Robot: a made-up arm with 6 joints.
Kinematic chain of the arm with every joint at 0, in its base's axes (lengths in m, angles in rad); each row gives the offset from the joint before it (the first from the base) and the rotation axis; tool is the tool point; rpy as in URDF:
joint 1: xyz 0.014 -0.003 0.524 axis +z
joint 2: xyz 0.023 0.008 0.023 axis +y
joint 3: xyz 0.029 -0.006 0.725 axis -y
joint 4: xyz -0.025 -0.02 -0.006 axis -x
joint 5: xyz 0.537 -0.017 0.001 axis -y
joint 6: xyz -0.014 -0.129 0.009 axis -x
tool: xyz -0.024 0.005 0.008 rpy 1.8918 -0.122 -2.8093
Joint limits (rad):
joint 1: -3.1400..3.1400
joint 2: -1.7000..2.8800
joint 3: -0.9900..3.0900
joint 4: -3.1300..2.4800
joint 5: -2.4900..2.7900
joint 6: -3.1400..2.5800
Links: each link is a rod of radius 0.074 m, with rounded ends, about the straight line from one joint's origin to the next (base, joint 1, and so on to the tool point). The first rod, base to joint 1, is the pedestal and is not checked.
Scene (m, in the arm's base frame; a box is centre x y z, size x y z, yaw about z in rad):
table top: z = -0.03
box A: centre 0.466 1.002 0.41 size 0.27 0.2 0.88 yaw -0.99
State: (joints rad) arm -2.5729 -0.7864 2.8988 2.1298 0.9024 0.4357
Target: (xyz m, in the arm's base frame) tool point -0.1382 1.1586 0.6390
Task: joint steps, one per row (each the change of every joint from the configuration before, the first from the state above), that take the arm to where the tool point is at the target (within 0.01 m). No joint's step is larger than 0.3 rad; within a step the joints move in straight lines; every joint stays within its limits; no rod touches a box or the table.
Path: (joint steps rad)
1: 0.0678 0.1903 -0.2726 -0.0967 -0.1403 0.1010
2: 0.0679 0.1902 -0.2726 -0.0966 -0.1404 0.1010
3: 0.0678 0.1903 -0.2726 -0.0967 -0.1403 0.1010
4: 0.0678 0.1902 -0.2727 -0.0967 -0.1404 0.1010
5: 0.0679 0.1903 -0.2726 -0.0967 -0.1403 0.1010
6: 0.0678 0.1902 -0.2726 -0.0966 -0.1403 0.1010
7: 0.1225 -0.2830 0.0783 0.0747 0.1977 -0.0873
8: 0.1225 -0.2830 0.0783 0.0748 0.1978 -0.0873
9: 0.1224 -0.2831 0.0784 0.0747 0.1978 -0.0872
10: 0.1225 -0.2830 0.0783 0.0748 0.1978 -0.0873
11: 0.1225 -0.2831 0.0783 0.0748 0.1977 -0.0873
12: 0.1225 -0.2830 0.0783 0.0747 0.1978 -0.0872

